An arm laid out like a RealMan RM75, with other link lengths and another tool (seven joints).
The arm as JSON. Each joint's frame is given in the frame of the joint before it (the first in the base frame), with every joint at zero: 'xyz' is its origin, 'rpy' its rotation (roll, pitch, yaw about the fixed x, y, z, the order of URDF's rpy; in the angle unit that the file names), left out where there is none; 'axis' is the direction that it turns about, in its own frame. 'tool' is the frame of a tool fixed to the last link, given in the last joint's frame.
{
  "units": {
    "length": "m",
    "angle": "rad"
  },
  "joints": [
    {
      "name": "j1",
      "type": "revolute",
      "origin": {
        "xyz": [
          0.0,
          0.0,
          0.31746
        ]
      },
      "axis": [
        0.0,
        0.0,
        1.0
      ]
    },
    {
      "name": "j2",
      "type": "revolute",
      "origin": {
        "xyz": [
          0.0,
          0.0,
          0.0
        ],
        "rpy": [
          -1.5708,
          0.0,
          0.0
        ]
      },
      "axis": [
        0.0,
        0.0,
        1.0
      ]
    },
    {
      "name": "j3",
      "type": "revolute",
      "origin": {
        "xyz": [
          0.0,
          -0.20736,
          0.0
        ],
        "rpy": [
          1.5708,
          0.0,
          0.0
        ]
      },
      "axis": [
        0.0,
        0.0,
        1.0
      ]
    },
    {
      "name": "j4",
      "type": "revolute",
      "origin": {
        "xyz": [
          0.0,
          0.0,
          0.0
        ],
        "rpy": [
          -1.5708,
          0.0,
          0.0
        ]
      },
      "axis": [
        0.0,
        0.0,
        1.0
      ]
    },
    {
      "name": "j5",
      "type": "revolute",
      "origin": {
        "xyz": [
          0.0,
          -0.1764,
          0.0
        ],
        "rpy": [
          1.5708,
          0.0,
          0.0
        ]
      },
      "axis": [
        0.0,
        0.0,
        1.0
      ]
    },
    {
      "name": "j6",
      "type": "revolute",
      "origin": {
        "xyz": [
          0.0,
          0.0,
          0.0
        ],
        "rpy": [
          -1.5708,
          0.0,
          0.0
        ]
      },
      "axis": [
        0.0,
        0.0,
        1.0
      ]
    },
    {
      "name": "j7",
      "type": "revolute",
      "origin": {
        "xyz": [
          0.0,
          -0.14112,
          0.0
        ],
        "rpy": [
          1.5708,
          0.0,
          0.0
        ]
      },
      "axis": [
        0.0,
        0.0,
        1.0
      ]
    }
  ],
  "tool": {
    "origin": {
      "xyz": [
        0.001,
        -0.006,
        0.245
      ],
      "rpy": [
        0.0,
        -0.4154,
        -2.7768
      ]
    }
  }
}
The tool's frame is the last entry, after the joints.
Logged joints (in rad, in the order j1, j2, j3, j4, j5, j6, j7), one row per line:
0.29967, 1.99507, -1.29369, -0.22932, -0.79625, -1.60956, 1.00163
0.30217, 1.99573, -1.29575, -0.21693, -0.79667, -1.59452, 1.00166
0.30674, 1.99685, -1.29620, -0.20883, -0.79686, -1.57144, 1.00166
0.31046, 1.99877, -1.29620, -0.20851, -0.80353, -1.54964, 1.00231
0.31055, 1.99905, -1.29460, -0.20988, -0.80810, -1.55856, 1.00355
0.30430, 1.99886, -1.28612, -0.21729, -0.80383, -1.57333, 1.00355
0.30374, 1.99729, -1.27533, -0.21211, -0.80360, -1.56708, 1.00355
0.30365, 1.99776, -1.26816, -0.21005, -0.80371, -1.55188, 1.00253
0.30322, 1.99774, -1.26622, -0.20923, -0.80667, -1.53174, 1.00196
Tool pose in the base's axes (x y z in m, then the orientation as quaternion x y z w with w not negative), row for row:
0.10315, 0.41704, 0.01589, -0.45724, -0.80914, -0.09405, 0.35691
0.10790, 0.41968, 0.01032, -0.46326, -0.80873, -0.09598, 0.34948
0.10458, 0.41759, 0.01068, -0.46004, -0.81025, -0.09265, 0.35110
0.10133, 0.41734, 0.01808, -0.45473, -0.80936, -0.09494, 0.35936
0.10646, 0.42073, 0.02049, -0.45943, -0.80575, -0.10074, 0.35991
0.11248, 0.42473, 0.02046, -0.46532, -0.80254, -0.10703, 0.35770
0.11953, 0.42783, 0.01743, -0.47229, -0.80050, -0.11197, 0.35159
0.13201, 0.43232, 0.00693, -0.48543, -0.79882, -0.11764, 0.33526
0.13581, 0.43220, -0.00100, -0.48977, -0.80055, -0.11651, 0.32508
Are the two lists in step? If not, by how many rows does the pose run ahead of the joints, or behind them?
The pose runs 2 rows ahead of the joints: the pose in row i belongs to the joints in row i + 2.
